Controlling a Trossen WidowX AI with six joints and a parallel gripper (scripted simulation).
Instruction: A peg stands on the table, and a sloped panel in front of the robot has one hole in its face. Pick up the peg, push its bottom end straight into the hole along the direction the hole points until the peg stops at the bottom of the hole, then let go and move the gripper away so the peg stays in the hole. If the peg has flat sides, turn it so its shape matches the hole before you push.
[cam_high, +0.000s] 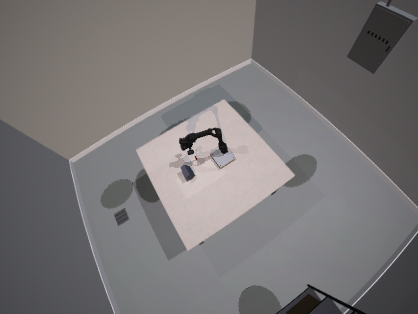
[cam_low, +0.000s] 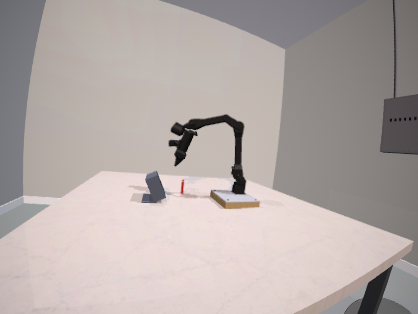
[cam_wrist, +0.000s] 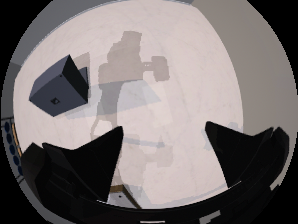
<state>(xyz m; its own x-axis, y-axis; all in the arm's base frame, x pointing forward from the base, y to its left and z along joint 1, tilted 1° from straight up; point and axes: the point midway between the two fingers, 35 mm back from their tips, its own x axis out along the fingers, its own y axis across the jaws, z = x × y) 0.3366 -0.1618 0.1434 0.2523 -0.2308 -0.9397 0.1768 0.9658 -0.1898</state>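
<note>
Now: gripper tip 100 mm above the peg, 80 mm to the right of it and 40 mm past it. Round my gripper tip: panel 190 mm to the left, 110 mm ahead, 90 mm below.
</note>
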